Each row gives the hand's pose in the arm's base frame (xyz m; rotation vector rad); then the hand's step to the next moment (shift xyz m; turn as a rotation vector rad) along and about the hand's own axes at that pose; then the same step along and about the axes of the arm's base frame.
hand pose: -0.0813 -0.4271 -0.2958 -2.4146 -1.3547 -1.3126
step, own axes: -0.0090 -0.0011 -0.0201 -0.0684 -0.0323 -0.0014
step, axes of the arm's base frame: -0.0159 -0.0141 0.0059 -0.0411 -0.0263 -0.0578
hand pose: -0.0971 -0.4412 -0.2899 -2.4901 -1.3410 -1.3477
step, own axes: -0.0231 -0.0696 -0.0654 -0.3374 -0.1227 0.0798
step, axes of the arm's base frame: -0.0982 0.0039 0.0002 -0.1186 -0.1206 -0.3266
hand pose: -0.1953 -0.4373 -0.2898 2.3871 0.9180 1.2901
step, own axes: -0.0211 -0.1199 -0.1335 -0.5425 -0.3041 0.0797
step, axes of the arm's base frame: -0.1665 0.0701 0.0003 -0.2735 -0.1155 -0.5523
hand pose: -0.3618 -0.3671 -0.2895 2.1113 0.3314 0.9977
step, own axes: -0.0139 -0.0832 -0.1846 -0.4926 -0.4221 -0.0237
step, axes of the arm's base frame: -0.1400 0.1468 0.0058 -0.3078 0.0446 -0.5698
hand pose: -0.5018 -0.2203 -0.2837 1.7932 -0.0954 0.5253
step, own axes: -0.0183 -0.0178 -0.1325 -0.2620 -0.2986 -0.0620
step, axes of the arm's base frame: -0.0502 0.1252 0.0024 -0.1540 0.0915 -0.3600
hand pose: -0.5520 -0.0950 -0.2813 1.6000 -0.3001 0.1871
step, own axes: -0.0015 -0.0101 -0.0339 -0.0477 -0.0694 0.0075
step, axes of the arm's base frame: 0.0038 0.0342 -0.0082 -0.0246 -0.0016 -0.0809
